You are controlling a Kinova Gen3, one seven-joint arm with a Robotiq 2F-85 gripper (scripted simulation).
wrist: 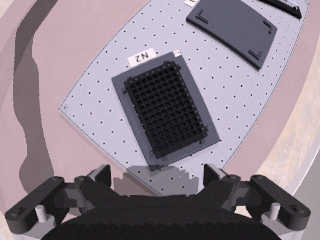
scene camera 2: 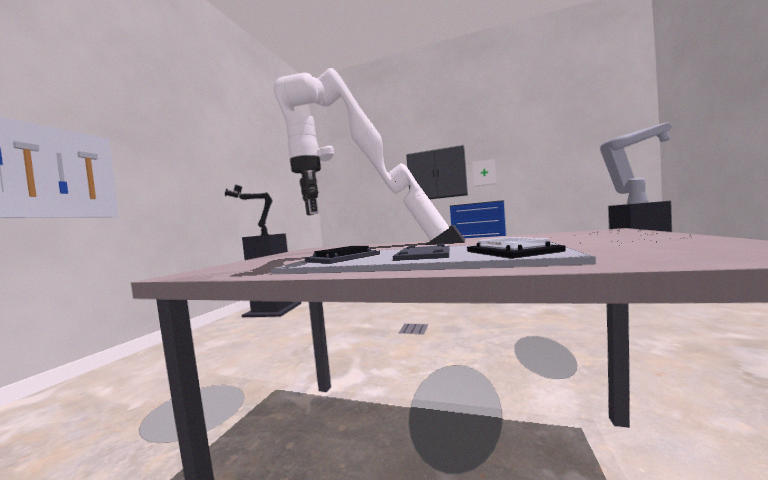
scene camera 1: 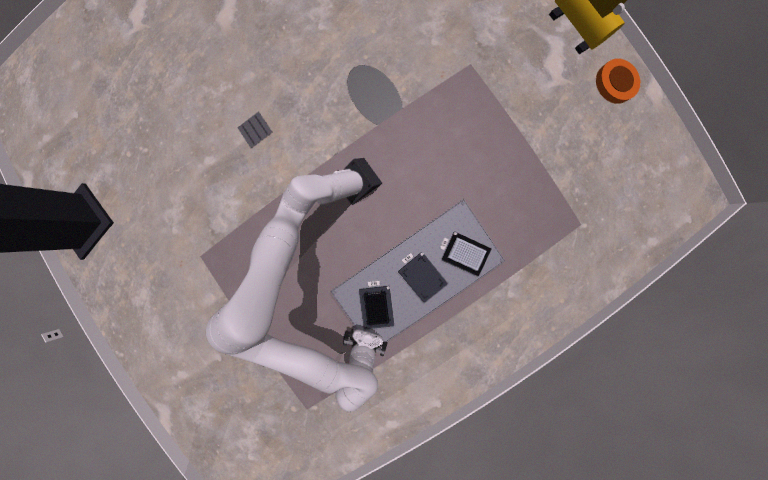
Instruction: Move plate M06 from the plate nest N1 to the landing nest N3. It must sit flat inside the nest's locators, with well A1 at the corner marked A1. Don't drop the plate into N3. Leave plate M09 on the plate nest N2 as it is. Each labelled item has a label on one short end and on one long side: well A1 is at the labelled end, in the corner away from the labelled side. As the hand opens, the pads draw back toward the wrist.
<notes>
I see my gripper (scene camera 2: 312, 214), a black plate M09 (wrist: 190, 120) and a landing nest N3 (scene camera 1: 423, 277).
My gripper shows as well in the wrist view (wrist: 157, 175).
</notes>
